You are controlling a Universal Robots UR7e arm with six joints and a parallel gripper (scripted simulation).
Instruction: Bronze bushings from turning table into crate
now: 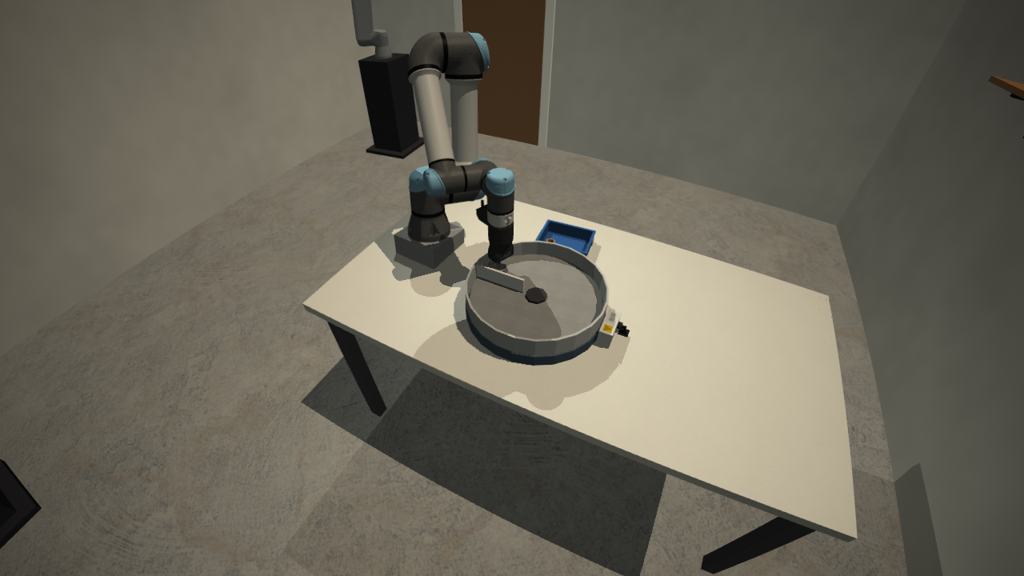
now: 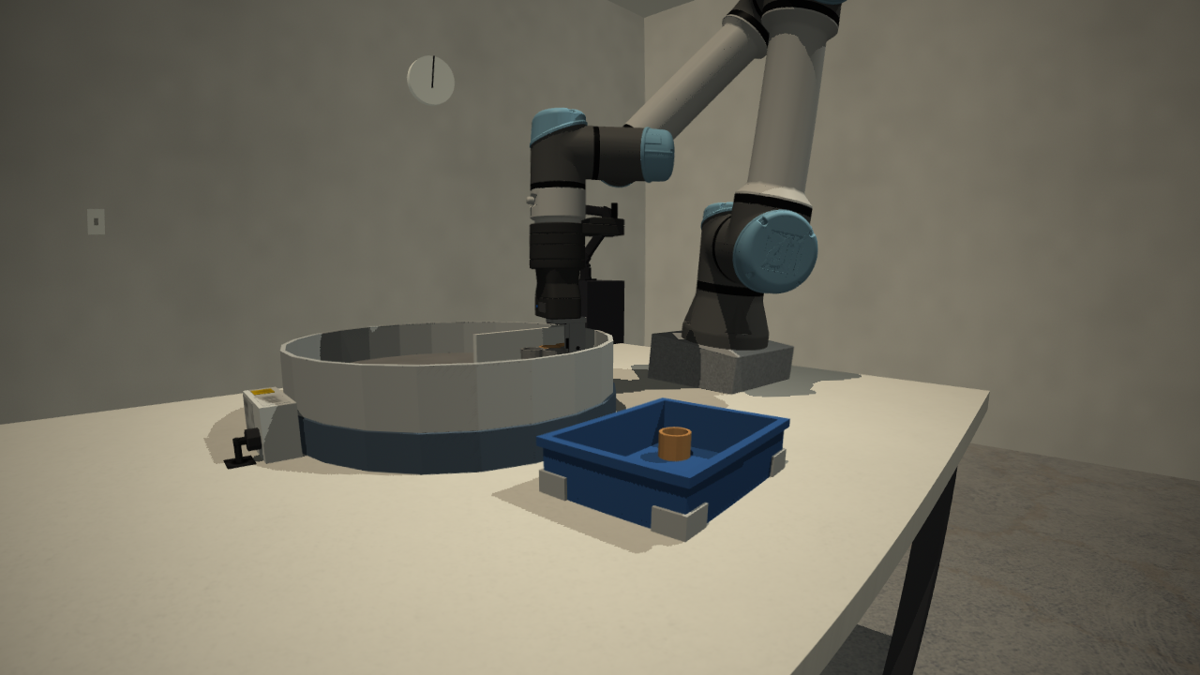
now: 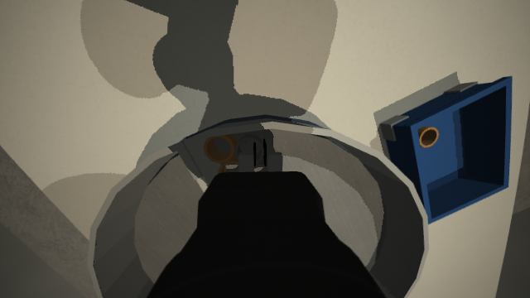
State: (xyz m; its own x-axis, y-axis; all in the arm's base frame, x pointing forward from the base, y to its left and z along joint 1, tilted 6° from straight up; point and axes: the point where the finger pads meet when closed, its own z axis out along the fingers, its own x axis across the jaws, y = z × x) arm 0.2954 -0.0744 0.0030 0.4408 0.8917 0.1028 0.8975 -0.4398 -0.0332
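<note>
Now: hand 18 cm short of the turning table, 7 cm to the left of it and 2 cm above it. From my hand the other things lie so: blue crate: 16 cm ahead, 27 cm to the left, 5 cm below.
</note>
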